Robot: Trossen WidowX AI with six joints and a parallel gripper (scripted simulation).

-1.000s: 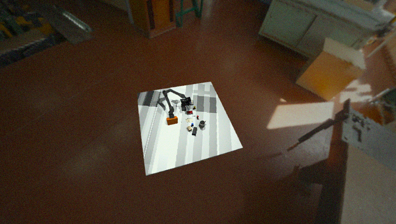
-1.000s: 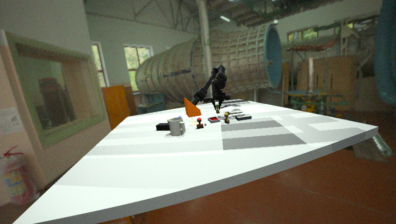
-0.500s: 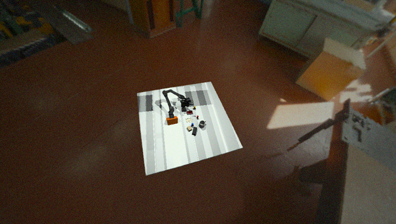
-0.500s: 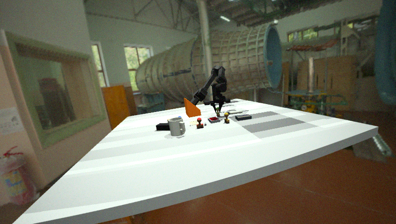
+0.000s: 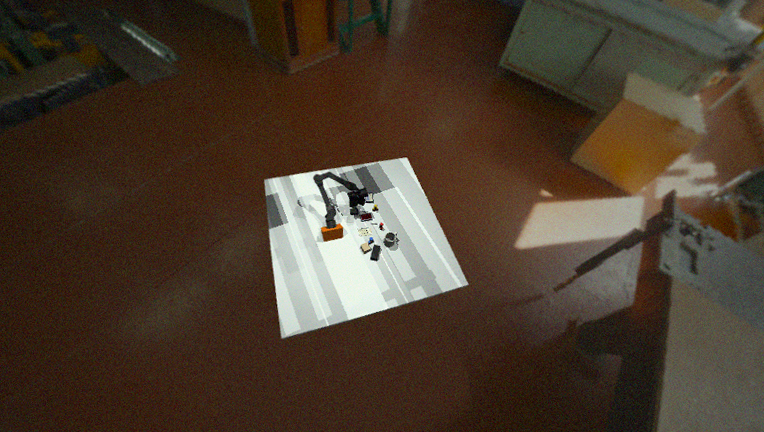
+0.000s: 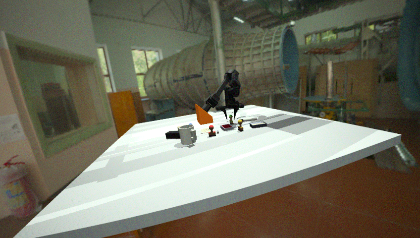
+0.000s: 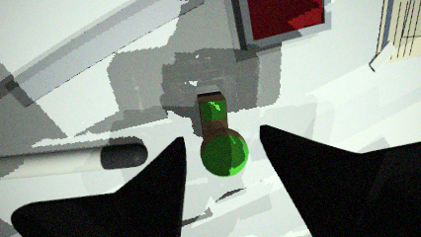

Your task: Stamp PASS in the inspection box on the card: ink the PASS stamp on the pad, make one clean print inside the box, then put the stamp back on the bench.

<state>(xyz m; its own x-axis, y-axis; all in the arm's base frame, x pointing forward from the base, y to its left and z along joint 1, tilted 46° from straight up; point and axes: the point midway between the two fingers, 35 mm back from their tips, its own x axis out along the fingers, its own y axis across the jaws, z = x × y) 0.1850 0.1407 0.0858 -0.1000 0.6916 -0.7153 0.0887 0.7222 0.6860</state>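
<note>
The green-knobbed stamp lies 20 mm below my gripper tip. Also, from my gripper tip: red ink pad (90 mm ahead, 60 mm to the right, 30 mm below); yellow-knobbed stamp (180 mm ahead, 10 mm to the left, 20 mm below); pen (10 mm behind, 110 mm to the left, 30 mm below).
</note>
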